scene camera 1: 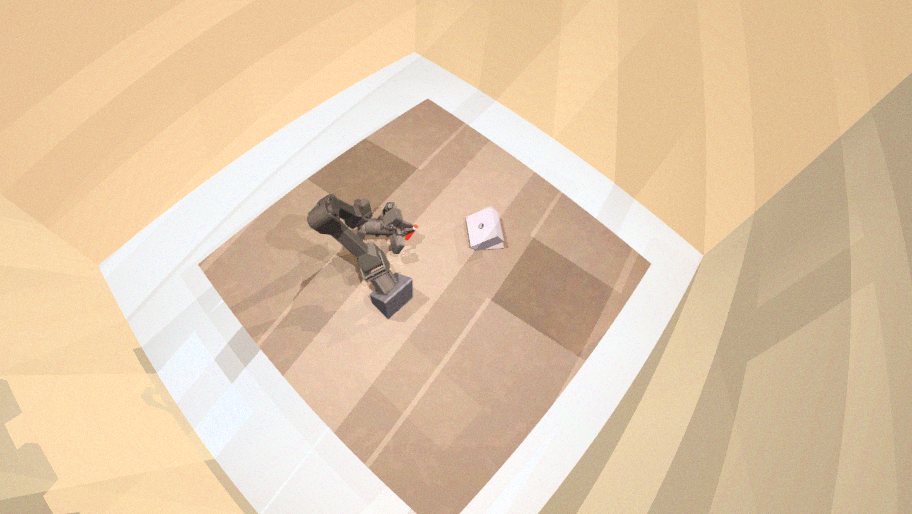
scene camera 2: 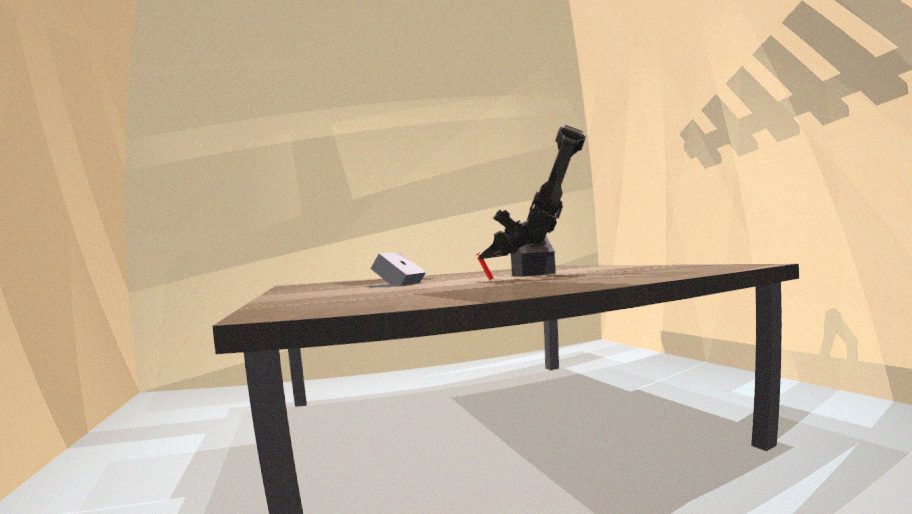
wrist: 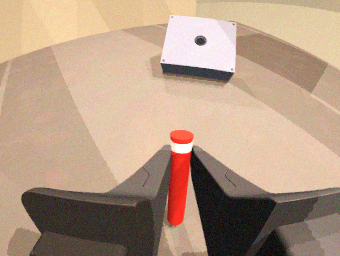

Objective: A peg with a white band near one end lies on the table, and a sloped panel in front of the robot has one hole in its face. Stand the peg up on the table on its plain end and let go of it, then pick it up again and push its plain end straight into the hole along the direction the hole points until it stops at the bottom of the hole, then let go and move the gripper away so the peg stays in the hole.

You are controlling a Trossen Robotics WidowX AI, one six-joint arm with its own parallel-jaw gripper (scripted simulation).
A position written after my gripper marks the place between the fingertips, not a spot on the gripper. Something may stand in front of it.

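My gripper (scene camera 2: 479,257), visible. Also the gripper (scene camera 1: 414,228). Wrist view: gripper (wrist: 180,151), holding a red peg (wrist: 181,141).
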